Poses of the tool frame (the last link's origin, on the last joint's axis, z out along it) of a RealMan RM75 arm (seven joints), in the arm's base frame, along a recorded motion.
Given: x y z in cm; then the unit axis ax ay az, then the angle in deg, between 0 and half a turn.
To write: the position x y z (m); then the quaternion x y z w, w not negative. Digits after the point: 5 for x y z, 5 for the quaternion.
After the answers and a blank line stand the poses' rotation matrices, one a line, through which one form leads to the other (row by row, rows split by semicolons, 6 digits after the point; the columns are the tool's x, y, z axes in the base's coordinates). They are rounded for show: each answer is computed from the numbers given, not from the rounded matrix.
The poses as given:
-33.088, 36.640, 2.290, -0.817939, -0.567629, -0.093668, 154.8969
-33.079, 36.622, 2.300, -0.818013, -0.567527, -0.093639, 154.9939
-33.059, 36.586, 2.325, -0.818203, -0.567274, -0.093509, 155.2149
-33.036, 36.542, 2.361, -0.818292, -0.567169, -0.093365, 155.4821
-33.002, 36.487, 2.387, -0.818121, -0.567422, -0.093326, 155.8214
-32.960, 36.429, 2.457, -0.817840, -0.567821, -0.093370, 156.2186
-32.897, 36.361, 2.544, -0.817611, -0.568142, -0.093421, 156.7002
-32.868, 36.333, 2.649, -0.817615, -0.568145, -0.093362, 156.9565
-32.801, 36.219, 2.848, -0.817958, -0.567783, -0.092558, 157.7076
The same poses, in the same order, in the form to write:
-0.33088, 0.36640, 0.02290, -0.79839, -0.55406, -0.09143, 0.21732
-0.33079, 0.36622, 0.02300, -0.79861, -0.55407, -0.09142, 0.21649
-0.33059, 0.36586, 0.02325, -0.79914, -0.55406, -0.09133, 0.21461
-0.33036, 0.36542, 0.02361, -0.79963, -0.55424, -0.09124, 0.21233
-0.33002, 0.36487, 0.02387, -0.79998, -0.55484, -0.09126, 0.20944
-0.32960, 0.36429, 0.02457, -0.80029, -0.55564, -0.09137, 0.20605
-0.32897, 0.36361, 0.02544, -0.80077, -0.55644, -0.09150, 0.20193
-0.32868, 0.36333, 0.02649, -0.80114, -0.55670, -0.09148, 0.19974
-0.32801, 0.36219, 0.02848, -0.80253, -0.55707, -0.09081, 0.19331

0.369310 0.924456 -0.094823; 0.844979 -0.291574 0.448325; 0.386808 -0.245694 -0.888827
0.369303 0.924554 -0.093886; 0.845389 -0.292281 0.447090; 0.385918 -0.244482 -0.889548
0.369360 0.924737 -0.091839; 0.846336 -0.293929 0.444208; 0.383782 -0.241800 -0.891204
0.368996 0.925117 -0.089452; 0.847628 -0.295475 0.440706; 0.381273 -0.238440 -0.893184
0.367654 0.925940 -0.086400; 0.849491 -0.296583 0.436353; 0.378412 -0.233823 -0.895618
0.365840 0.926993 -0.082733; 0.851691 -0.297626 0.431326; 0.375212 -0.228259 -0.898395
0.364010 0.928107 -0.078189; 0.854203 -0.299201 0.425224; 0.371259 -0.221575 -0.901705
0.363441 0.928528 -0.075811; 0.855438 -0.300386 0.421893; 0.368967 -0.218185 -0.903471
0.362846 0.929245 -0.069620; 0.859024 -0.304599 0.411457; 0.361138 -0.209101 -0.908766

